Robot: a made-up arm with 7 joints.
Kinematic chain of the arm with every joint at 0, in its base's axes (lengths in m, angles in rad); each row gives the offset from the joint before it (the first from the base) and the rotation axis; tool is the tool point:
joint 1: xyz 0 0 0.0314 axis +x
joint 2: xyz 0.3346 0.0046 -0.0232 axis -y
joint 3: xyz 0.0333 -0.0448 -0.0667 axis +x
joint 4: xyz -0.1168 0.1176 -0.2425 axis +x
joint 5: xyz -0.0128 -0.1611 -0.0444 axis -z
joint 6: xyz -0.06 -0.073 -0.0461 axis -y
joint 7: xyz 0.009 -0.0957 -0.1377 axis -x
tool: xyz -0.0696 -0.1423 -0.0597
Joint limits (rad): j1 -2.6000..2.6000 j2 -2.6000..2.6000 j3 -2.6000..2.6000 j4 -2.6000..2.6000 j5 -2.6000..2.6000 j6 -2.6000..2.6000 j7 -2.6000..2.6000
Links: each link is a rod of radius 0.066 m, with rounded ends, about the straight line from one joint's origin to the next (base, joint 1, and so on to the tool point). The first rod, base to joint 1, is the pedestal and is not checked.
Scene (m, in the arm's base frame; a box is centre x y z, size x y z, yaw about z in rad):
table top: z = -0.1
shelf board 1: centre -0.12 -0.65 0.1 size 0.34 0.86 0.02 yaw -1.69
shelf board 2: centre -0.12 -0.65 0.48 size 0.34 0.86 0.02 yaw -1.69
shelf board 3: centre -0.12 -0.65 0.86 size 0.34 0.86 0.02 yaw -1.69
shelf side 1: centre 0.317 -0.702 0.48 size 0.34 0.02 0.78 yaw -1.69
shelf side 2: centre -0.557 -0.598 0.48 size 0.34 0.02 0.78 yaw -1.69
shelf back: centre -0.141 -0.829 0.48 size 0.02 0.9 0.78 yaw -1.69
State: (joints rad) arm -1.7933 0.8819 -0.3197 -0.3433 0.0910 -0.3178 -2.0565
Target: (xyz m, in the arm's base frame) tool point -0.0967 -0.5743 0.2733
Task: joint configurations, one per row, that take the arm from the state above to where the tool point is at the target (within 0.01 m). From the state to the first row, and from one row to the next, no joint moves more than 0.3 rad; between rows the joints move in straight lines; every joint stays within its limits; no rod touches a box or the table.
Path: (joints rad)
1: -1.7398 0.6728 -0.5760 -0.3398 -0.0121 -0.2934 -1.9819
2: -1.6863 0.4636 -0.8324 -0.3362 -0.1152 -0.2689 -1.9073
3: -1.6327 0.2545 -1.0887 -0.3327 -0.2184 -0.2445 -1.8327
4: -1.5792 0.0454 -1.3450 -0.3292 -0.3215 -0.2200 -1.7581
5: -1.5815 0.0052 -1.0502 -0.3692 -0.2319 -0.3730 -1.8573
6: -1.5839 -0.0349 -0.7555 -0.4092 -0.1423 -0.5260 -1.9565
7: -1.5862 -0.0751 -0.4607 -0.4492 -0.0527 -0.6790 -2.0557
8: -1.5886 -0.1153 -0.1660 -0.4891 0.0368 -0.8320 -2.1548
9: -1.6084 -0.1225 -0.1691 -0.2827 0.0805 -0.7149 -1.9888
10: -1.6281 -0.1297 -0.1723 -0.0764 0.1243 -0.5979 -1.8228
11: -1.6479 -0.1369 -0.1755 0.1300 0.1680 -0.4808 -1.6567

